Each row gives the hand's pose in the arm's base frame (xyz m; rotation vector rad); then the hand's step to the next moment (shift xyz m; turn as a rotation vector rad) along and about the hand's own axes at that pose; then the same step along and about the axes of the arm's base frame.
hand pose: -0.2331 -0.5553 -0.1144 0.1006 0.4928 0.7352
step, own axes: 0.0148 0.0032 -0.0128 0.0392 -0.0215 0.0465
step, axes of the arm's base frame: 0.0014 0.0112 -0.0163 0.0597 0.0139 0.0200
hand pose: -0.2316 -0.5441 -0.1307 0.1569 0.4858 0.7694
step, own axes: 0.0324 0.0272 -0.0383 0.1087 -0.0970 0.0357
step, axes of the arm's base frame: -0.0154 0.0406 -0.0370 0.1448 0.0083 -0.0382
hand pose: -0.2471 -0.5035 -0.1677 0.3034 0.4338 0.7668
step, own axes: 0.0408 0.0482 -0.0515 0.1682 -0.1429 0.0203
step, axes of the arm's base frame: -0.0276 0.0679 -0.0356 0.2029 0.0215 -0.0865
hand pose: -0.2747 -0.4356 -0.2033 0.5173 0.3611 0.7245
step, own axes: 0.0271 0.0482 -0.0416 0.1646 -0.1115 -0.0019
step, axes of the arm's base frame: -0.0268 0.0629 -0.0105 0.1731 0.0460 -0.0864
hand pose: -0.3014 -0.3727 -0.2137 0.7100 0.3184 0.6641
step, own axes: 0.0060 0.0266 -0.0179 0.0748 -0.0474 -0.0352
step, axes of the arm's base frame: -0.0161 0.0279 0.0051 0.0606 0.0398 -0.0618
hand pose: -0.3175 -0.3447 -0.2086 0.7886 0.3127 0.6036
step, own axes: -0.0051 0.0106 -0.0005 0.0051 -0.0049 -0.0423
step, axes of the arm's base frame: -0.0084 0.0030 0.0077 -0.0142 0.0244 -0.0322
